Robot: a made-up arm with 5 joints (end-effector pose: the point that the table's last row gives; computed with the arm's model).
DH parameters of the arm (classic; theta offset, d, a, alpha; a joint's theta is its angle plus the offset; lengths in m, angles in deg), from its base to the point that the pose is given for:
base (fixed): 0 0.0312 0 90
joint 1: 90 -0.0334 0.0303 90
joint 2: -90 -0.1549 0.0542 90
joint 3: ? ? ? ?
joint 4: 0 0.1 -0.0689 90
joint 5: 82.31 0 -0.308 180
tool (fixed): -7.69 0.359 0 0
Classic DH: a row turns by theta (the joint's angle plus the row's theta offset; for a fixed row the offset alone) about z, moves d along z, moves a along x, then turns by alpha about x.
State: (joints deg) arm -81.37 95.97 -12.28 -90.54 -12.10
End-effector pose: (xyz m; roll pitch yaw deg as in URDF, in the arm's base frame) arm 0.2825 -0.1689 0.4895 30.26 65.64 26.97
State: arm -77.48 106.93 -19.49 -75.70 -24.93
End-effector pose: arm 0.0850 -0.3394 0.4516 47.33 43.77 22.30
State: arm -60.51 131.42 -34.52 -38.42 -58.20
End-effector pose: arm -0.3418 -0.3215 -0.0124 74.51 -25.80 -10.53
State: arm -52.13 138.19 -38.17 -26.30 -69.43
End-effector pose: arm -0.3089 -0.2258 -0.2019 94.39 -47.74 -34.11
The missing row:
joint 3: 0 0.0016 -0.0298 -90
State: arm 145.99 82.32 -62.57 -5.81 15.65
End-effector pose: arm 0.2244 -0.3399 -0.0510 -101.76 12.84 175.85
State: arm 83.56 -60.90 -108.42 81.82 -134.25
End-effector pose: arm 0.5301 0.1021 0.1095 20.72 -13.28 163.16
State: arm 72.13 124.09 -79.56 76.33 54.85
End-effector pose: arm 0.2373 -0.0972 0.1240 8.83 -33.49 154.41
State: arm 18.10 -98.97 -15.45 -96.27 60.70
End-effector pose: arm -0.2226 -0.2320 -0.3150 170.14 11.44 56.96
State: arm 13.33 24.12 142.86 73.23 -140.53
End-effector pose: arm -0.6895 0.2525 -0.1345 -39.16 -56.63 4.51
